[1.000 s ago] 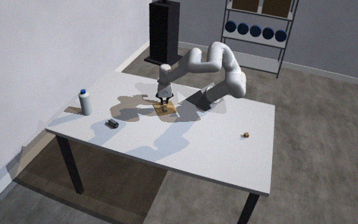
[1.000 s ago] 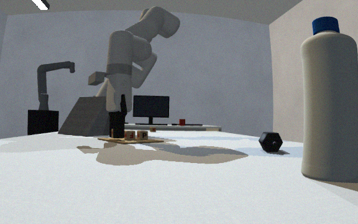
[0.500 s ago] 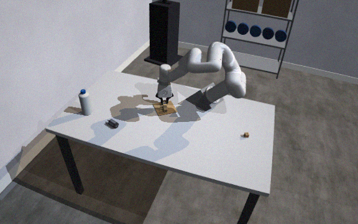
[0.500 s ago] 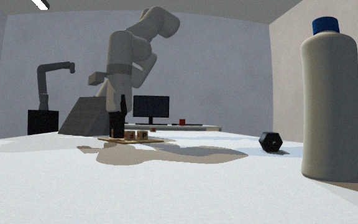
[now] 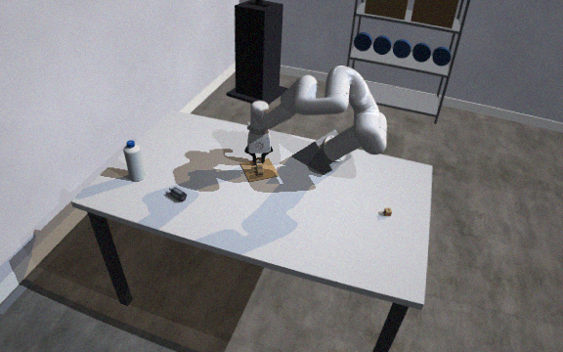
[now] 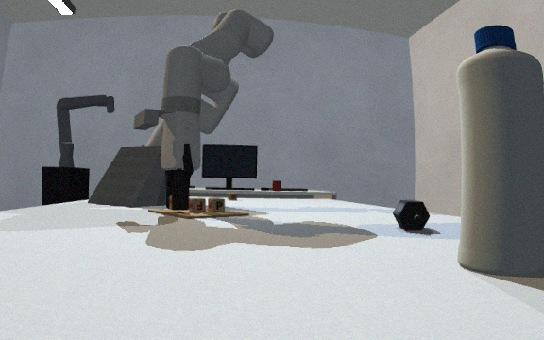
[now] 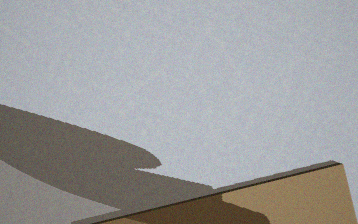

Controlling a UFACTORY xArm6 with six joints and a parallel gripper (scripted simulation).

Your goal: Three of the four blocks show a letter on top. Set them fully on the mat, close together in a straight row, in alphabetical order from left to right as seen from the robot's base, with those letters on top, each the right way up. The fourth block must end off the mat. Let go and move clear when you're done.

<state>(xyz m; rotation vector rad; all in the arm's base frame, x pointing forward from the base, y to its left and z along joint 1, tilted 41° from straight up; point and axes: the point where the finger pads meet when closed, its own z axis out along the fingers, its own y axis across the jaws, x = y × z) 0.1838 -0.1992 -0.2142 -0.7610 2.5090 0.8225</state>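
My hand is 30 mm short of the tan mat, 20 mm to the right of it and 30 mm above it. The rest, counted from my hand: white bottle: 380 mm ahead, 400 mm to the right, 60 mm above; then black hexagonal object: 380 mm ahead, 160 mm to the right, 10 mm below.
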